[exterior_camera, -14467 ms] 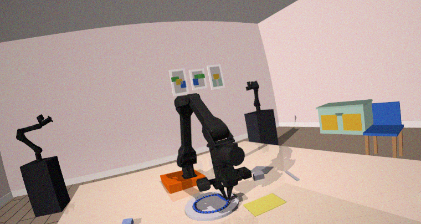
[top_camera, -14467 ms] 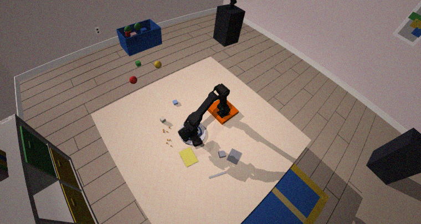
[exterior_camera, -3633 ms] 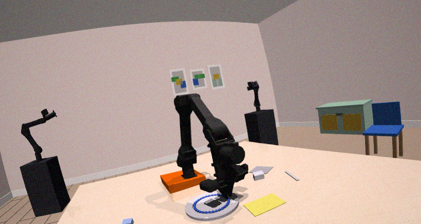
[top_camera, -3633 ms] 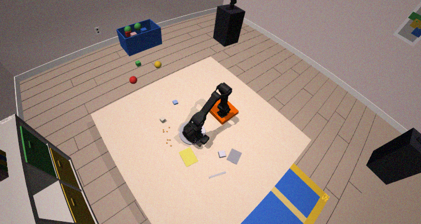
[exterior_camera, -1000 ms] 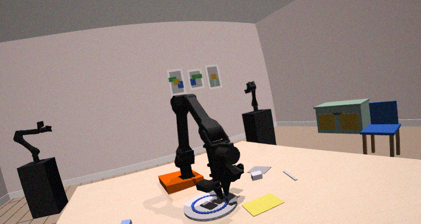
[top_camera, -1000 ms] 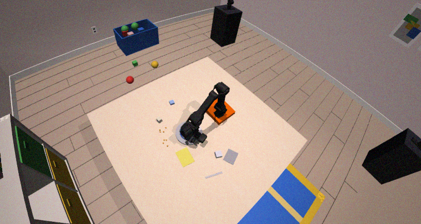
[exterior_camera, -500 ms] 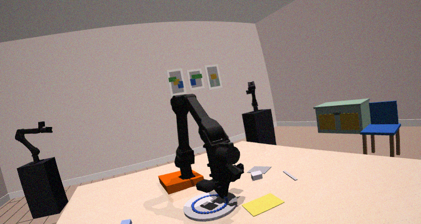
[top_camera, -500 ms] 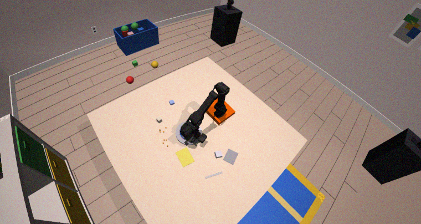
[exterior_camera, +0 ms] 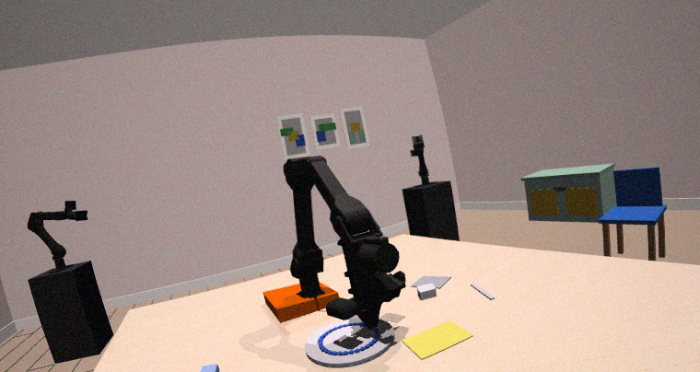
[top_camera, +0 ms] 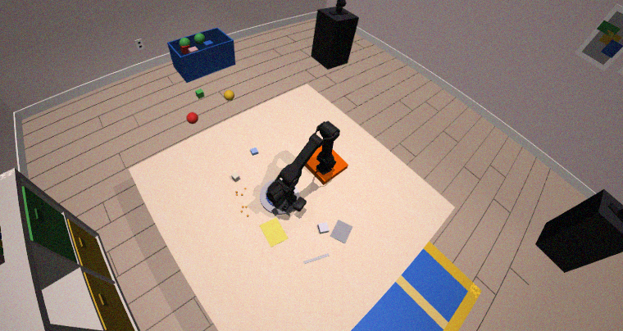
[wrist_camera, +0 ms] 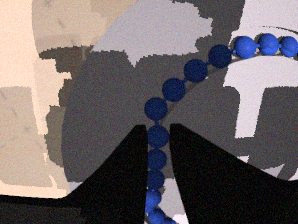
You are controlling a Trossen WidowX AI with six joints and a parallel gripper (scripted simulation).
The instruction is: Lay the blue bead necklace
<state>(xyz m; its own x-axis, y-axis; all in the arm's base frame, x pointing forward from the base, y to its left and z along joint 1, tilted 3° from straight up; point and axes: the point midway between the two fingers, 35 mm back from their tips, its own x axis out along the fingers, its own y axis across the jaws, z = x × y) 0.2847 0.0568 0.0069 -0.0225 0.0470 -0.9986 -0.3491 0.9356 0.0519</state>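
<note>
The round bead board lies 60 mm to the right of my gripper tip and 10 mm below it. Also, from my gripper tip: yellow sheet (130 mm ahead, 80 mm to the left, 10 mm below); then small grey block (80 mm behind, 200 mm to the left); then pale cube (130 mm ahead, 270 mm to the right).
</note>
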